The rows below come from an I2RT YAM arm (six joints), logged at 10 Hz.
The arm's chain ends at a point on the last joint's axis. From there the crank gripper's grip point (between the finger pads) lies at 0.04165 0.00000 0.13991 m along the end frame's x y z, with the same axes.
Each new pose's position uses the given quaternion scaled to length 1; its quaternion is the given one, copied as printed.
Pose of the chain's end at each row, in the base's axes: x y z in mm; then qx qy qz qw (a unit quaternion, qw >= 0):
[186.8 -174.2 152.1 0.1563 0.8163 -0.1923 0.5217]
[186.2 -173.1 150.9 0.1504 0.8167 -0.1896 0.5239]
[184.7 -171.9 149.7 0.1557 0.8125 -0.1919 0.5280]
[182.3 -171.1 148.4 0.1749 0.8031 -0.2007 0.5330]
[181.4 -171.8 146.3 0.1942 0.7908 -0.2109 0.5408]
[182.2 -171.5 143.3 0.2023 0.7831 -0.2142 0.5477]
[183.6 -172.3 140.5 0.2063 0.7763 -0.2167 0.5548]
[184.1 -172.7 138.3 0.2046 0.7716 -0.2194 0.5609]
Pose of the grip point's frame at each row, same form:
[280.6 -238.7 60.7 0.1563 0.8163 -0.1923 0.5217]
[281.0 -236.5 59.8 0.1504 0.8167 -0.1896 0.5239]
[280.0 -236.4 59.9 0.1557 0.8125 -0.1919 0.5280]
[276.8 -239.5 60.7 0.1749 0.8031 -0.2007 0.5330]
[275.5 -244.6 61.6 0.1942 0.7908 -0.2109 0.5408]
[276.8 -246.0 60.8 0.2023 0.7831 -0.2142 0.5477]
[279.1 -248.1 60.3 0.2063 0.7763 -0.2167 0.5548]
[280.7 -249.3 60.1 0.2046 0.7716 -0.2194 0.5609]

